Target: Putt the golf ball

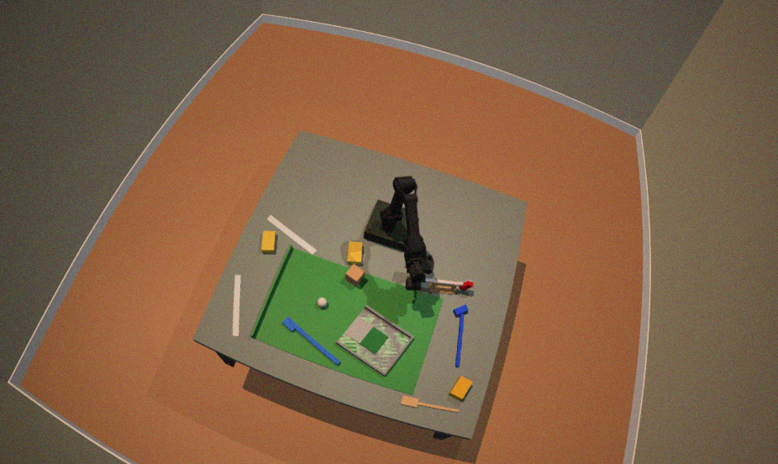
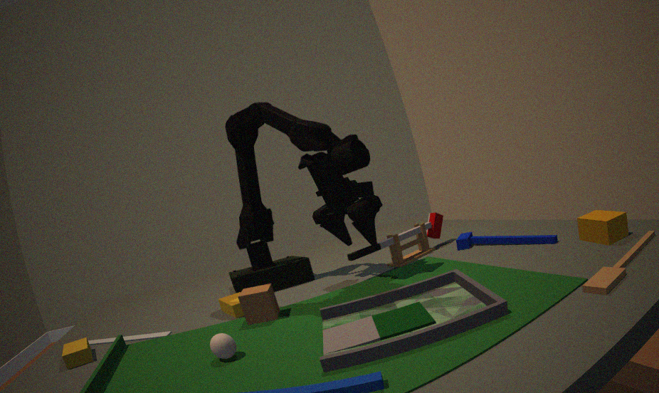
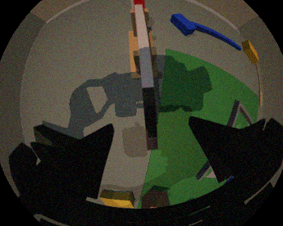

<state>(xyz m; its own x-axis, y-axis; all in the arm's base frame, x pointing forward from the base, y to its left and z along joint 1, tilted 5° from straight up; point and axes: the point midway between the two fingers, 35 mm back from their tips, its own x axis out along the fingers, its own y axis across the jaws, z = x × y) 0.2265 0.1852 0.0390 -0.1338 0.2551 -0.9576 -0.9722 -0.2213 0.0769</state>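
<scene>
Now: the brown block 260 mm to the right of my gripper tip, 60 mm ahead of it and 40 mm below it. Round my gripper tip: wooden rack: 130 mm to the left, 40 mm below, 30 mm behind; white golf ball: 350 mm to the right, 230 mm ahead, 50 mm below.
</scene>
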